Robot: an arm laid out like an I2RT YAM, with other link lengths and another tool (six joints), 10 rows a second.
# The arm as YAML. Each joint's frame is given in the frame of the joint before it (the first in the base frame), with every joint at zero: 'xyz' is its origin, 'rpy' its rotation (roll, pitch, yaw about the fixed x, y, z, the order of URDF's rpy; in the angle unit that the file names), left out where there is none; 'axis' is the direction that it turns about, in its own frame. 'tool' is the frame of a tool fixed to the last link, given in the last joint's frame.
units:
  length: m
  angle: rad
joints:
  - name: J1
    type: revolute
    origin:
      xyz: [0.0, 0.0, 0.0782]
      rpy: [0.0, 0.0, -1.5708]
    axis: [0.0, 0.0, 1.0]
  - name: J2
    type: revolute
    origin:
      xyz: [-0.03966, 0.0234, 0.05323]
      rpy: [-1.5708, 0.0, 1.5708]
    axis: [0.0, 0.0, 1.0]
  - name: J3
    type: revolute
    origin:
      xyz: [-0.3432, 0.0, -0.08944]
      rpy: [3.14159, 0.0, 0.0]
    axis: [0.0, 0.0, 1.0]
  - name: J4
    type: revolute
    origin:
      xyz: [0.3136, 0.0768, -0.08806]
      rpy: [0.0, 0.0, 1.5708]
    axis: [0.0, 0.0, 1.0]
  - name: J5
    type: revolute
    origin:
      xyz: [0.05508, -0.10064, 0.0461]
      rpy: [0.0, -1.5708, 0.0]
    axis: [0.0, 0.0, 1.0]
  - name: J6
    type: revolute
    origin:
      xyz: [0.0, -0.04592, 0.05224]
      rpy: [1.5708, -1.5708, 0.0]
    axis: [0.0, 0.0, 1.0]
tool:
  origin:
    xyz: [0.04, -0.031, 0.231]
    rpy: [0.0, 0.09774, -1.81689]
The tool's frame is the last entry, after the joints.
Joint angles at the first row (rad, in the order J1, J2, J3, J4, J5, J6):
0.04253 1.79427 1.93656 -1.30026 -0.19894 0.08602
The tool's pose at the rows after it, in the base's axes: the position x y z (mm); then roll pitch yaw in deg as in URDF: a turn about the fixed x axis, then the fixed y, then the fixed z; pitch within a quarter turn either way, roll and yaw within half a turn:
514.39, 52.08, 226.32, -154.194, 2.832, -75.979
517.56, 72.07, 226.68, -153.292, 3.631, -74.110
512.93, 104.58, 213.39, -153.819, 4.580, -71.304
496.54, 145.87, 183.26, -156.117, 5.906, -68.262
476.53, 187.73, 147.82, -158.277, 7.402, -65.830
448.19, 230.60, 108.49, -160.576, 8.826, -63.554
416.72, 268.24, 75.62, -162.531, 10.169, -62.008
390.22, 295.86, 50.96, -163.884, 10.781, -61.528
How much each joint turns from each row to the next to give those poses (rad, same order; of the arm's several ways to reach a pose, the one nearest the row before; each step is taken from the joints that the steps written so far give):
0.00535 -0.00001 -0.00040 0.00726 -0.02670 0.00040
0.02899 0.00002 -0.00607 0.01981 -0.01640 0.00456
0.05645 -0.00040 -0.04200 0.03245 -0.01031 0.01259
0.07858 0.00001 -0.08505 0.04845 -0.00572 0.02708
0.08202 0.00001 -0.10374 0.07360 -0.00611 0.04159
0.09194 -0.00002 -0.11601 0.08778 -0.00381 0.05264
0.08773 0.00001 -0.09914 0.08083 -0.00343 0.06141
0.07403 0.00000 -0.07553 0.06943 0.00802 0.06411

